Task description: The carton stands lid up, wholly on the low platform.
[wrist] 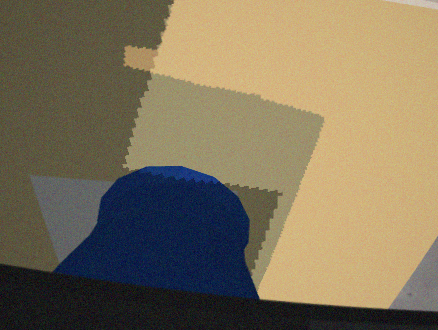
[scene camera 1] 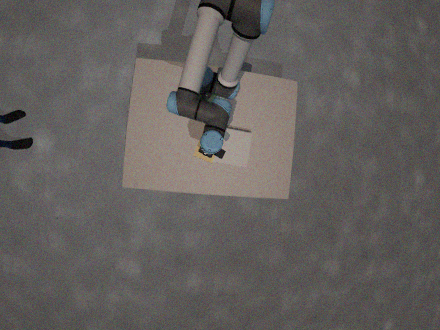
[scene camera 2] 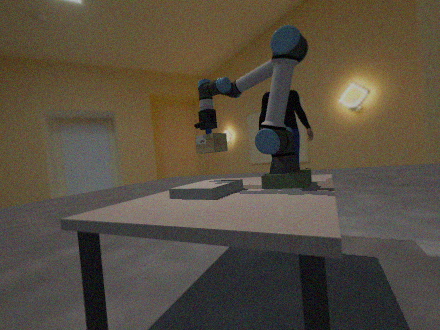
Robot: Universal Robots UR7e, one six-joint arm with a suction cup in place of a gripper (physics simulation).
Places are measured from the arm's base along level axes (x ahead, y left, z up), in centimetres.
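Pixels of known places: hand at its tool point: (wrist: 180,200); arm's base at its link origin: (scene camera 1: 201,90) (scene camera 2: 284,172).
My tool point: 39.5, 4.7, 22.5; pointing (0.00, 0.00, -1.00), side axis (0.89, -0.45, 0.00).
Observation:
Ahead of a thing's pixels: the offset from my tool point to its middle, as dx, dy, dz. Level surfaces: height alone.
A tan carton @[-0.9, +0.1, -3.7] (scene camera 1: 206,158) (scene camera 2: 212,143) (wrist: 360,150) hangs in the air under my suction cup (scene camera 2: 208,131) (wrist: 175,220), well above the table. The blue cup rests against its upper face, so the gripper is shut on it. The carton looks about level, with a pale mark on one side in scene camera 2; I cannot tell which face is the lid. The low platform @[-3.3, +13.5, -27.2] (scene camera 1: 237,150) (scene camera 2: 200,191) is a flat pale grey slab on the table. In scene camera 1 the carton shows at the platform's left edge, partly hidden by the wrist.
The table @[dz -29.6] (scene camera 1: 160,165) (scene camera 2: 225,215) carries the platform and the arm's green base block (scene camera 2: 286,179), which stands behind and to the right of the platform in scene camera 2. A person (scene camera 2: 299,112) in dark clothes stands behind the arm.

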